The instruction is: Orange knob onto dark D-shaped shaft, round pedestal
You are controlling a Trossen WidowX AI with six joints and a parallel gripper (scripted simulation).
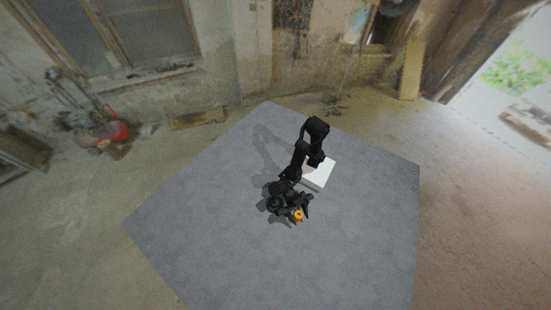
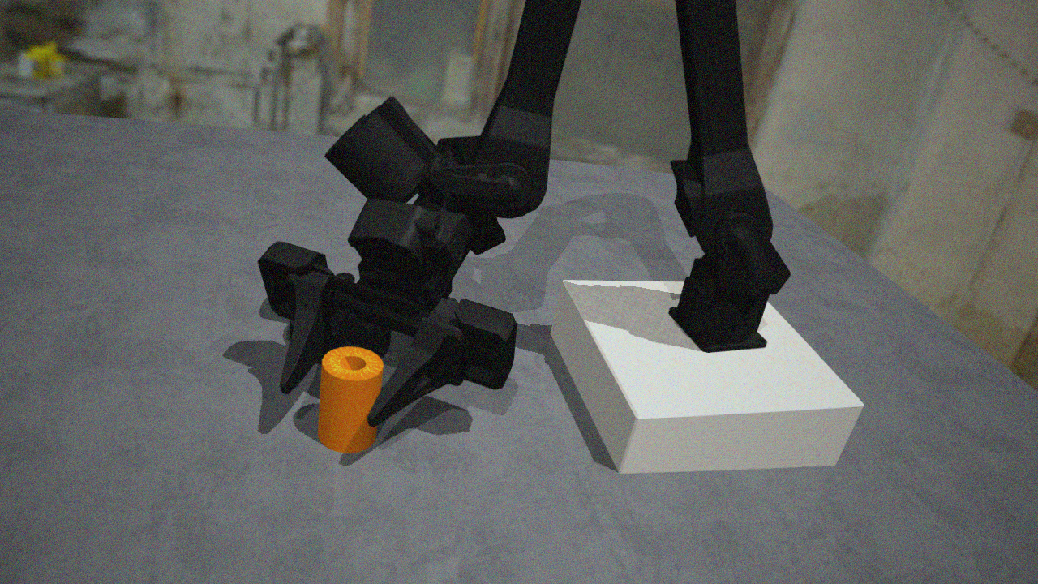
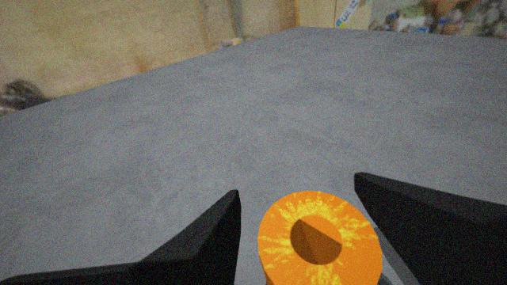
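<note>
Right now my gripper tip is 20 mm past the orange knob, 30 mm to the left of it and 20 mm above it. Round my gripper tip: short shaft: 30 mm behind, 150 mm to the right, 10 mm below.
</note>
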